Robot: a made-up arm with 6 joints. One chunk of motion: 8 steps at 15 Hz.
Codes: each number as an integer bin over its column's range. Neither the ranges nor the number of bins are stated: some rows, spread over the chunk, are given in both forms.
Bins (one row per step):
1: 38 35 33 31 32 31
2: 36 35 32 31 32 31
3: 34 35 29 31 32 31
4: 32 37 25 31 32 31
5: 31 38 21 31 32 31
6: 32 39 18 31 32 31
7: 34 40 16 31 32 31
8: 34 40 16 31 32 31
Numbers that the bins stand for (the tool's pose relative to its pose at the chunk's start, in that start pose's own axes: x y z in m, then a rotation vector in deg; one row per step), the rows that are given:
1: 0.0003 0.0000 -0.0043 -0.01 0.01 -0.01
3: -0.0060 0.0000 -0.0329 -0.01 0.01 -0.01
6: -0.0092 0.0057 -0.1114 -0.01 0.01 -0.01
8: -0.0060 0.0071 -0.1257 -0.01 0.01 -0.01
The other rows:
2: -0.0029 0.0000 -0.0114 -0.01 0.01 -0.01
4: -0.0092 0.0029 -0.0614 -0.01 0.01 -0.01
5: -0.0108 0.0043 -0.0900 -0.01 0.01 -0.01
7: -0.0060 0.0071 -0.1257 -0.01 0.01 -0.01

